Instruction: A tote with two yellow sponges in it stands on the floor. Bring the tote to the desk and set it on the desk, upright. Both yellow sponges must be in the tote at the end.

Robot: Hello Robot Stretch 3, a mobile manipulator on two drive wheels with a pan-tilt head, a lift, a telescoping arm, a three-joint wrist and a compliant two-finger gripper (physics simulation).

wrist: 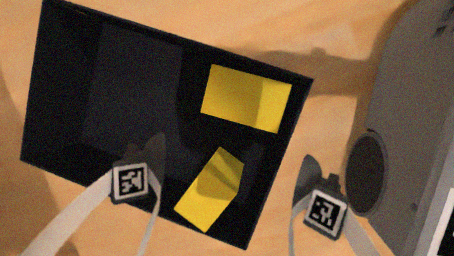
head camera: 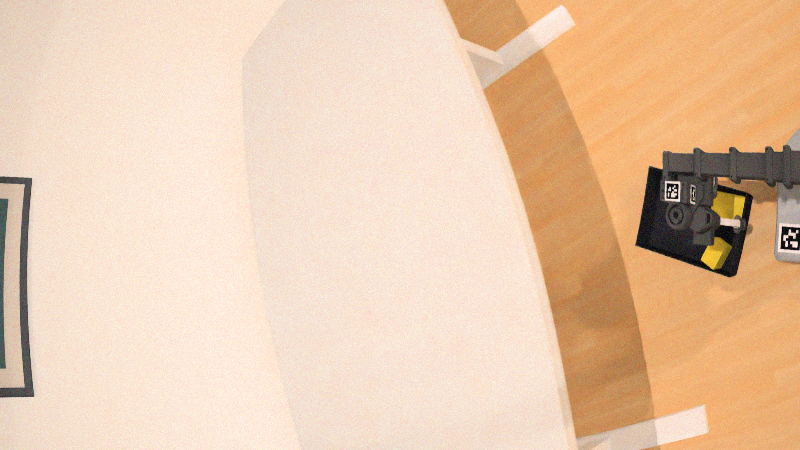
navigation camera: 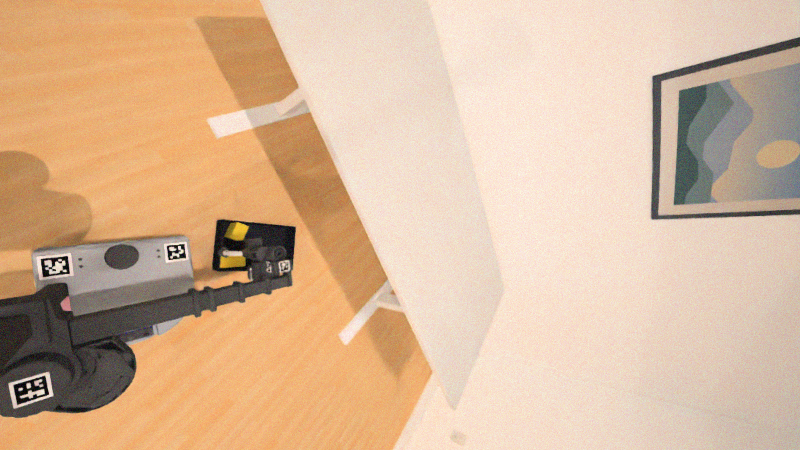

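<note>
The black tote stands upright on the floor, between my base and the desk. One yellow sponge lies inside the tote at the end towards my base. The other yellow sponge is in the same end, turned at an angle; whether it lies flat is hard to tell. My gripper is open above that end, its fingers wide apart and empty. In the wrist view the second sponge shows between and beyond the fingers.
My grey base is close beside the tote. The arm reaches over the tote's edge. White desk feet extend onto the floor. A wall with a framed picture stands behind the desk.
</note>
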